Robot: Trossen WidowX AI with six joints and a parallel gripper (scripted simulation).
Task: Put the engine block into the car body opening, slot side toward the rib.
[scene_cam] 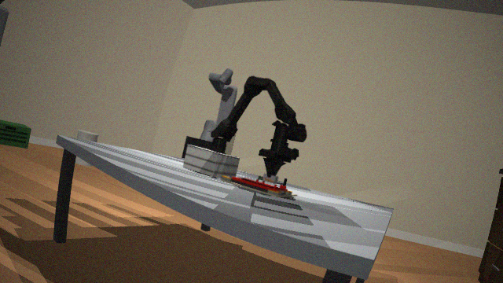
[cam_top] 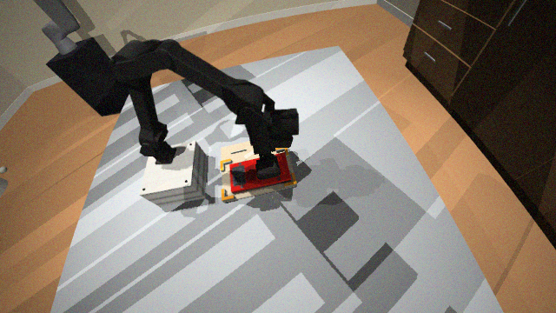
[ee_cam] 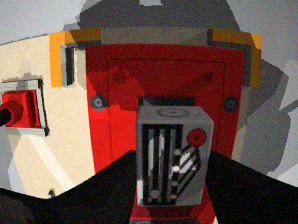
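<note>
Now: the grey engine block 1 cm below my gripper tip.
</note>
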